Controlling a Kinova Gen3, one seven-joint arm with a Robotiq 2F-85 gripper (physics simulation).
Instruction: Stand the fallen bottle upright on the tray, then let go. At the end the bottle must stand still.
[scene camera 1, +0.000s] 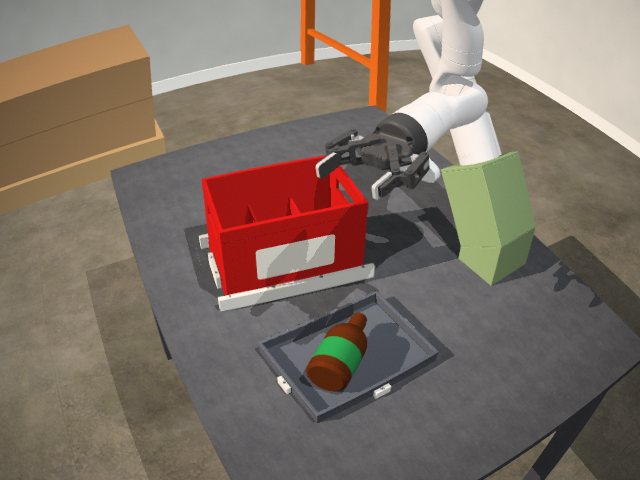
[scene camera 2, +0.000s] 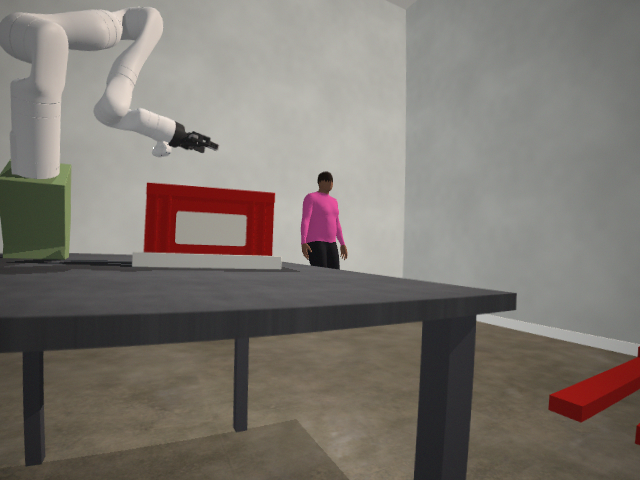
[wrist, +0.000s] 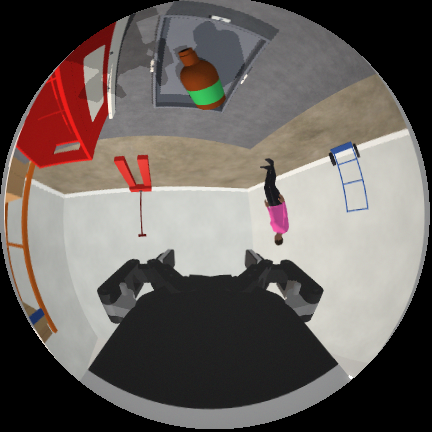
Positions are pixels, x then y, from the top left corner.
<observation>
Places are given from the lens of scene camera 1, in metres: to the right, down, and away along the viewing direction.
my gripper (scene camera 1: 344, 182): 0.03, -0.07, 0.75
red crate (scene camera 1: 269, 225): -0.09, -0.03, 1.01
grey tray (scene camera 1: 395, 350): 0.13, 0.20, 1.00
</observation>
